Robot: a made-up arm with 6 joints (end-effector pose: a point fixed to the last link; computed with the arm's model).
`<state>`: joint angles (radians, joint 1 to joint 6).
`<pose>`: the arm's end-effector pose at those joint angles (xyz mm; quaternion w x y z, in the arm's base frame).
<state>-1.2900 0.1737 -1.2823 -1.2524 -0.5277 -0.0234</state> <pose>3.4 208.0 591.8 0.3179 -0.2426 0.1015 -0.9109</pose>
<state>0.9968 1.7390 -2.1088 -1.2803 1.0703 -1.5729</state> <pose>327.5 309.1 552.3 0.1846 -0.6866 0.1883 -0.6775</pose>
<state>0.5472 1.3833 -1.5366 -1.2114 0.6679 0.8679</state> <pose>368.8 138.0 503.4 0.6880 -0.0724 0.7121 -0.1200</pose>
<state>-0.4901 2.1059 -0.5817 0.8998 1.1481 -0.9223</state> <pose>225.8 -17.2 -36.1 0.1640 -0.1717 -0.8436 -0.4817</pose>
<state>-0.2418 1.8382 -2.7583 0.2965 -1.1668 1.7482</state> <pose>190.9 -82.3 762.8 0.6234 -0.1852 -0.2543 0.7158</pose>
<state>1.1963 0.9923 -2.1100 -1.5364 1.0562 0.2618</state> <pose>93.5 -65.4 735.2 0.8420 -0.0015 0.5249 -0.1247</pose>
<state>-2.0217 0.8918 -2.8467 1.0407 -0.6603 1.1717</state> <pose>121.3 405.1 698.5 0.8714 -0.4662 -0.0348 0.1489</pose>
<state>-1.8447 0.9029 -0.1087 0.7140 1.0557 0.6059</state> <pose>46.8 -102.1 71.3 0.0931 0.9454 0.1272 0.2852</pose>
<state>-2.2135 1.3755 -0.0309 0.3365 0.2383 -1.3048</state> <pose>-61.0 -98.1 -13.9 0.0379 0.5772 0.8145 -0.0449</pose>
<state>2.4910 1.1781 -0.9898 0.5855 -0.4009 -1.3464</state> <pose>-265.7 236.7 419.2 0.5682 -0.6189 0.0397 0.5409</pose>
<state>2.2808 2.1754 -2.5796 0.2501 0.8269 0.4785</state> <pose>-411.3 442.9 453.5 0.0123 0.6244 -0.5144 -0.5876</pose>
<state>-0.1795 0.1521 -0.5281 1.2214 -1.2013 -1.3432</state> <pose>-39.1 -106.4 394.2 0.7524 0.4592 0.2562 -0.3967</pose>
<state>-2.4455 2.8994 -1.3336 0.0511 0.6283 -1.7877</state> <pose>-239.7 -205.3 -307.5 0.1451 0.3340 0.9046 0.2216</pose>
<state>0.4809 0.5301 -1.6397 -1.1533 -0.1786 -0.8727</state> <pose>-124.3 -41.6 704.3 0.7162 -0.1672 -0.0294 -0.6769</pose>
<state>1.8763 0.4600 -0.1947 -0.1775 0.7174 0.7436</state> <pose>-23.6 124.1 134.8 0.1596 -0.5412 0.7696 0.2989</pose>
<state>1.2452 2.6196 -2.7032 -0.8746 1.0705 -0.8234</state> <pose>299.1 617.4 222.4 0.3791 -0.7707 0.3775 -0.3461</pose>
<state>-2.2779 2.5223 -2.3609 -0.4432 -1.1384 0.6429</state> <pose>-395.2 -538.9 335.1 0.6175 0.2192 0.2419 -0.7157</pose>
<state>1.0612 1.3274 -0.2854 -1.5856 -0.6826 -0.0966</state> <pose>40.1 236.4 80.0 0.3650 -0.9018 0.0785 0.2178</pose>
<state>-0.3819 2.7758 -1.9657 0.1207 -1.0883 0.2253</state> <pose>636.0 -270.1 10.2 0.8192 0.2263 0.5221 -0.0715</pose>
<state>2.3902 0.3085 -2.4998 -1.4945 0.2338 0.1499</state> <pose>458.2 -387.6 536.5 0.7897 0.2893 0.2025 0.5016</pose>
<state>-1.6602 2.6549 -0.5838 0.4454 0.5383 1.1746</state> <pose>18.6 -108.8 -185.5 0.4302 -0.8905 0.0854 -0.1208</pose>
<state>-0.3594 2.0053 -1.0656 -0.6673 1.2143 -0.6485</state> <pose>313.7 -196.9 38.8 0.3332 0.3161 -0.8796 0.1240</pose>
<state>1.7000 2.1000 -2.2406 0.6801 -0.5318 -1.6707</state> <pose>-36.8 598.3 507.5 0.8633 -0.4003 0.2246 0.2101</pose>
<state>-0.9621 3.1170 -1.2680 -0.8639 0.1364 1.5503</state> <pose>135.6 -217.7 -394.0 0.1450 -0.7225 -0.6752 0.0320</pose>
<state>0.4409 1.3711 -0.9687 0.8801 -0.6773 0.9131</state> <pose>386.1 114.2 350.3 0.5042 0.5172 0.4043 0.5611</pose>
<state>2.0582 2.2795 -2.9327 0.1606 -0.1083 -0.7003</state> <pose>-252.1 480.3 624.3 0.6808 -0.3388 0.1027 0.6413</pose>
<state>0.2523 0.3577 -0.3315 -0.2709 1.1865 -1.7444</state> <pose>86.1 -10.5 169.3 0.0702 -0.8241 0.5052 -0.2464</pose>
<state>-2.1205 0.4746 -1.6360 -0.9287 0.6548 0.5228</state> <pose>8.2 132.5 655.0 0.2342 0.4249 0.0316 -0.8738</pose>
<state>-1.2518 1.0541 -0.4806 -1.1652 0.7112 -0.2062</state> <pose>2.8 -252.4 184.3 0.1710 -0.1126 -0.8822 0.4241</pose>
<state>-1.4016 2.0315 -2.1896 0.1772 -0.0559 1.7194</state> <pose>100.5 -595.8 489.8 0.7811 0.5912 -0.0503 0.1942</pose>
